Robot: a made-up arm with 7 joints. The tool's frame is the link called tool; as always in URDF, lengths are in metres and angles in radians. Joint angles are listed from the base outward. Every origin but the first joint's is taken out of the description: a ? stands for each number. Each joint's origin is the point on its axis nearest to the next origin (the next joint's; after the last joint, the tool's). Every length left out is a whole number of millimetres.
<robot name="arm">
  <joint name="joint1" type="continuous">
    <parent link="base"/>
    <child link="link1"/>
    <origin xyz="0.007 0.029 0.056" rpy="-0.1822 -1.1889 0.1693"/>
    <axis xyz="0 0 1"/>
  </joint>
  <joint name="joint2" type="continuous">
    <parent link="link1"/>
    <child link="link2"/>
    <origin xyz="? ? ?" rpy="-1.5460 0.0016 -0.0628"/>
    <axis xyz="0 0 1"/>
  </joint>
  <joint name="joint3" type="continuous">
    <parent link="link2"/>
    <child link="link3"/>
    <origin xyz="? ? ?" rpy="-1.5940 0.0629 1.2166"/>
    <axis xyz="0 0 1"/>
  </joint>
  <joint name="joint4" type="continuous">
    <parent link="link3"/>
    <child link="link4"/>
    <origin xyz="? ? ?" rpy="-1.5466 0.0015 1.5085"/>
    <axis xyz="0 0 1"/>
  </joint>
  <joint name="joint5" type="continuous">
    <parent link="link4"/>
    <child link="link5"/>
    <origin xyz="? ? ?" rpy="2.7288 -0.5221 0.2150"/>
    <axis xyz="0 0 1"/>
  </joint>
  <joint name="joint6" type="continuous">
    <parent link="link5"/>
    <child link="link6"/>
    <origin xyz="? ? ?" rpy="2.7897 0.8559 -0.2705"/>
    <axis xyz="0 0 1"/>
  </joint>
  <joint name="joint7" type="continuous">
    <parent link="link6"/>
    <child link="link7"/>
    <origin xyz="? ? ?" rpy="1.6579 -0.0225 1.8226"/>
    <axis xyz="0 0 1"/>
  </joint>
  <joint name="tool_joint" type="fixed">
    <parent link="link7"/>
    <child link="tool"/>
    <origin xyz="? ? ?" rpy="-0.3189 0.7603 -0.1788"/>
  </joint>
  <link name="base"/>
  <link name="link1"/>
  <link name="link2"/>
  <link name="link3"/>
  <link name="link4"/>
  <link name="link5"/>
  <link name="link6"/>
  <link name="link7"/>
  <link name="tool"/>
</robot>
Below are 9 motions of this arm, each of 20 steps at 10 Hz.
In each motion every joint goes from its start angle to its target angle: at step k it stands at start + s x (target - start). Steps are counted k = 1, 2, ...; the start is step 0. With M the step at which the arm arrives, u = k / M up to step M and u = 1 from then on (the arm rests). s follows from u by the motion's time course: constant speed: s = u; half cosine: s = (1 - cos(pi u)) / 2; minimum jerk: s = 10 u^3 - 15 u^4 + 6 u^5.
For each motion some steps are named. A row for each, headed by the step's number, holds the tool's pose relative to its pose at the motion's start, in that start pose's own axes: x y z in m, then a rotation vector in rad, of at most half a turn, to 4 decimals.
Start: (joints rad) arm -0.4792 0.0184 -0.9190 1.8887 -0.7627 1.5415 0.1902
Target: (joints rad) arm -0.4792 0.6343 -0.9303 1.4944 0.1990 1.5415 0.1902
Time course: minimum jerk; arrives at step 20
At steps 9, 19, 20:
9: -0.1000 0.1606 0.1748 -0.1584 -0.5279 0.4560
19: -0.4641 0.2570 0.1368 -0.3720 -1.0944 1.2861
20: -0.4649 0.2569 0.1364 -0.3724 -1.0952 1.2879

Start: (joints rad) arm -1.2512 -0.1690 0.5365 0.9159 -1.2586 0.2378 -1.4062
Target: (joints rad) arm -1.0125 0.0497 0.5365 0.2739 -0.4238 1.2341 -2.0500
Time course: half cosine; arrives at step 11
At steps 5, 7, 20:
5: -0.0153 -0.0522 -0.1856 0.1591 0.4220 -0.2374
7: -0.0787 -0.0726 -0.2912 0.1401 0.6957 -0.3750
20: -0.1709 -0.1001 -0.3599 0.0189 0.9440 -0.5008

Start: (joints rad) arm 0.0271 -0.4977 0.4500 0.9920 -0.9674 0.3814 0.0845
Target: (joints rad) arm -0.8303 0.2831 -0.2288 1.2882 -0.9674 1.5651 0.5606
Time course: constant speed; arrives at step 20
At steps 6, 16, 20:
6: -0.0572 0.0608 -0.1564 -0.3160 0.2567 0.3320
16: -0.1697 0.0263 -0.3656 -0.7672 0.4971 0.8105
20: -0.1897 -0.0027 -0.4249 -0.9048 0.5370 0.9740

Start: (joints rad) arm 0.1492 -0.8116 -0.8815 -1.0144 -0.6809 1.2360 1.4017
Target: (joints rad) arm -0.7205 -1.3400 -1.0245 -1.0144 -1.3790 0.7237 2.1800
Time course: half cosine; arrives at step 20
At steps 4, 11, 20:
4: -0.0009 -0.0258 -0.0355 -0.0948 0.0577 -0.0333
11: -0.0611 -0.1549 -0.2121 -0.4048 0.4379 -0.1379
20: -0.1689 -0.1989 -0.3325 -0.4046 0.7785 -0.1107

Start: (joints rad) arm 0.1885 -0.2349 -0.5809 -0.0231 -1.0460 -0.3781 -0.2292
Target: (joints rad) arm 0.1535 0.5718 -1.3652 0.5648 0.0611 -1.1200 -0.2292
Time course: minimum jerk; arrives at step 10
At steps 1, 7, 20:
1: -0.0013 0.0008 0.0046 0.0069 -0.0092 0.0044
7: -0.2264 -0.2560 0.3235 1.0454 -0.8899 0.1228
20: -0.2646 -0.3666 0.3006 1.3202 -1.0344 0.0339

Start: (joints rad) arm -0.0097 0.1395 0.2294 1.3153 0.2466 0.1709 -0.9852
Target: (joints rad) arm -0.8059 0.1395 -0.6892 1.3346 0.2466 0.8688 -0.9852
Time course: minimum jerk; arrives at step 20
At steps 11, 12, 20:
11: -0.0463 0.0521 -0.1097 0.1657 0.4167 0.2330
12: -0.0565 0.0622 -0.1198 0.1945 0.4636 0.2693
20: -0.0927 0.0996 -0.1416 0.3058 0.5949 0.3911

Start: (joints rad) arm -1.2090 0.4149 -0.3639 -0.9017 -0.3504 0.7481 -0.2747
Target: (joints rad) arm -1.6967 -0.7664 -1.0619 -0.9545 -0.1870 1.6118 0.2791
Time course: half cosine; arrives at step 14
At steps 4, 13, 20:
4: 0.0050 0.0487 -0.0454 -0.2921 0.0019 0.2078
13: 0.1576 -0.1063 -0.1385 -1.4896 0.1081 0.3193
20: 0.1612 -0.1119 -0.1359 -1.5029 0.1131 0.3108

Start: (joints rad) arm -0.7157 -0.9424 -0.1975 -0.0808 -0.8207 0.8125 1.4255
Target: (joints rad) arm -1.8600 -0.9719 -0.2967 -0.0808 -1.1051 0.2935 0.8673
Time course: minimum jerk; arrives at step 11
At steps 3, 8, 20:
3: 0.0026 -0.0680 0.0319 0.1024 -0.0293 -0.1395
8: -0.1446 -0.4238 0.0489 0.7869 -0.1438 -0.8742
20: -0.1877 -0.4645 0.0239 0.9195 -0.1539 -0.9890

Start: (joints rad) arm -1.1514 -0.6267 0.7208 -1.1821 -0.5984 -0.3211 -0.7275
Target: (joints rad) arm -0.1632 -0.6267 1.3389 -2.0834 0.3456 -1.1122 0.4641
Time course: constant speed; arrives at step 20
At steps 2, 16, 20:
2: -0.0102 0.0411 0.0429 0.0862 -0.0951 0.1299
16: -0.1375 -0.0282 0.3225 0.5871 -0.8169 0.2736
20: -0.1364 -0.0988 0.3423 0.6117 -0.8998 0.0661

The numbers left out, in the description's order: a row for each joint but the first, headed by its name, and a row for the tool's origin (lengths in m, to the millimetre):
joint2: 0.036 -0.010 0.000
joint3: -0.060 -0.072 0.000
joint4: -0.083 -0.084 0.000
joint5: -0.037 0.072 0.000
joint6: -0.035 0.094 0.000
joint7: -0.245 -0.035 0.000
tool: 0.283 0.004 0.000

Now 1 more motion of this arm.
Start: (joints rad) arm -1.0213 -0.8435 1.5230 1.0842 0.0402 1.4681 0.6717
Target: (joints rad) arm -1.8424 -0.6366 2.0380 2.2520 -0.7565 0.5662 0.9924
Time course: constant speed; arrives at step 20
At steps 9, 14, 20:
9: -0.1665 -0.0864 -0.3007 -0.0504 0.8736 -0.1925
14: -0.3706 -0.0726 -0.3685 -0.2107 1.4057 -0.0241
20: -0.6120 -0.0766 -0.2950 -0.4499 1.9743 0.4678

